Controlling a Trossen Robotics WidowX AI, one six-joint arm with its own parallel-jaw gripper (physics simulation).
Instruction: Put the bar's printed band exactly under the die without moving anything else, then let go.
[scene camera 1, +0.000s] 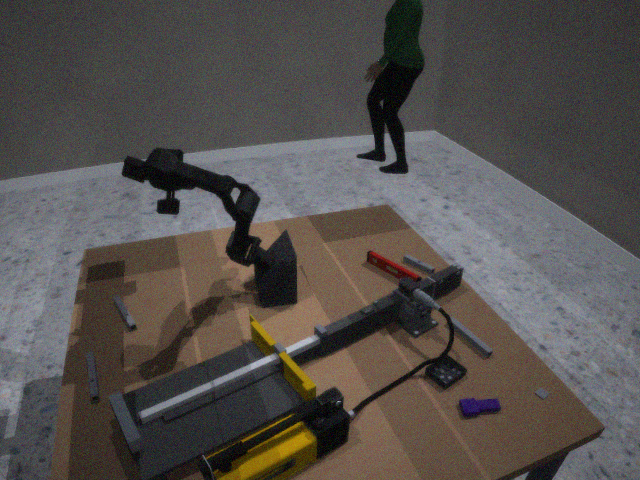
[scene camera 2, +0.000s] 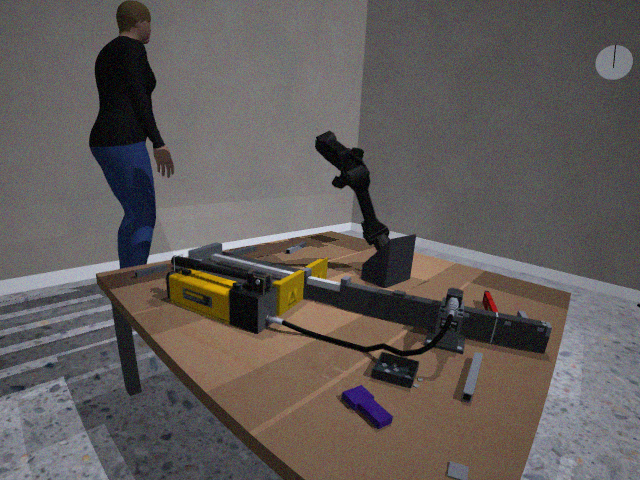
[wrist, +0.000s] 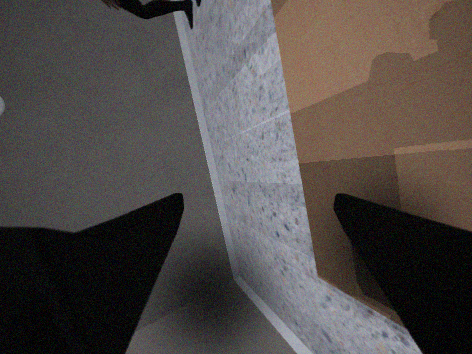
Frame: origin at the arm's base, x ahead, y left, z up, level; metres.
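Seen in the pictures: gripper, fingertip midpoint: (wrist: 258, 200); arm's base, origin of the base link: (scene camera 1: 268, 262) (scene camera 2: 388, 251).
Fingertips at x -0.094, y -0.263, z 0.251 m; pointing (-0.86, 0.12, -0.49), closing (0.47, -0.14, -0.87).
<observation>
Pixels of each thing's top centre, then the offset from my fingertips to it. "spot": a spot on its surface instead.
- yellow crosspiece, surface spot: (scene camera 1: 297, 374) spot: dx +0.573, dy +0.281, dz -0.258 m
- dark rail, surface spot: (scene camera 2: 386, 296) (scene camera 1: 361, 320) spot: dx +0.381, dy +0.491, dz -0.282 m
- black unit, surface spot: (scene camera 1: 273, 449) spot: dx +0.768, dy +0.200, dz -0.267 m
- black hose, surface spot: (scene camera 2: 356, 347) spot: dx +0.566, dy +0.563, dz -0.343 m
- dark tray, surface spot: (scene camera 2: 395, 369) (scene camera 1: 442, 371) spot: dx +0.559, dy +0.675, dz -0.347 m
- purple block, middle of its top: (scene camera 2: 368, 403) (scene camera 1: 481, 404) dx +0.699, dy +0.722, dz -0.336 m
- red level, middle of its top: (scene camera 2: 492, 303) (scene camera 1: 393, 264) dx +0.085, dy +0.690, dz -0.311 m
A long silver bar (scene camera 1: 242, 374) (scene camera 2: 248, 262) lies over a dark bed and passes the yellow crosspiece (scene camera 1: 297, 374) (scene camera 2: 290, 295) to the dark rail (scene camera 1: 361, 320) (scene camera 2: 382, 305). Its printed band is too small or dark to make out. A dark head (scene camera 1: 413, 310) (scene camera 2: 448, 322) with a hose stands on the rail; I cannot tell whether the die is in it. My gripper (scene camera 1: 166, 179) (scene camera 2: 347, 167) (wrist: 258, 200) is open and empty, high over the table's back left, apart from the bar. In the wrist view its black fingers stand wide apart, with wall, floor and table beyond.
A yellow and black unit (scene camera 1: 273, 449) (scene camera 2: 201, 297) joins the head by a black hose (scene camera 1: 392, 379) (scene camera 2: 356, 347). A dark tray (scene camera 1: 445, 373) (scene camera 2: 395, 369), purple block (scene camera 1: 478, 407) (scene camera 2: 367, 406), red level (scene camera 1: 392, 266) (scene camera 2: 489, 302) and loose grey bars (scene camera 1: 470, 338) (scene camera 2: 473, 377) lie about.
</observation>
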